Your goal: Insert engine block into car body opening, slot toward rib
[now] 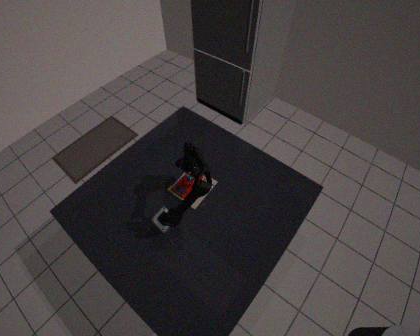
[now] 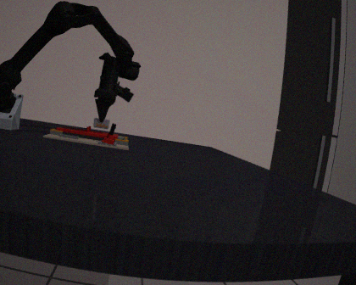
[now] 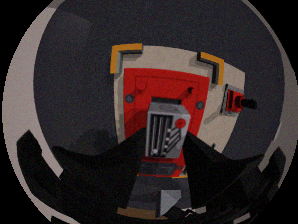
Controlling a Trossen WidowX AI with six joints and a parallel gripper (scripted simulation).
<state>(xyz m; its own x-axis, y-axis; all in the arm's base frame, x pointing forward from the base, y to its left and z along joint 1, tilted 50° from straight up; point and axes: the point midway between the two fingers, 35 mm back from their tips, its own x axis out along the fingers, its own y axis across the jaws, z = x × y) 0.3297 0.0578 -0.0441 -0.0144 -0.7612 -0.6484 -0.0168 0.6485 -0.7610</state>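
Now: the grey engine block 1 cm below my gripper tip.
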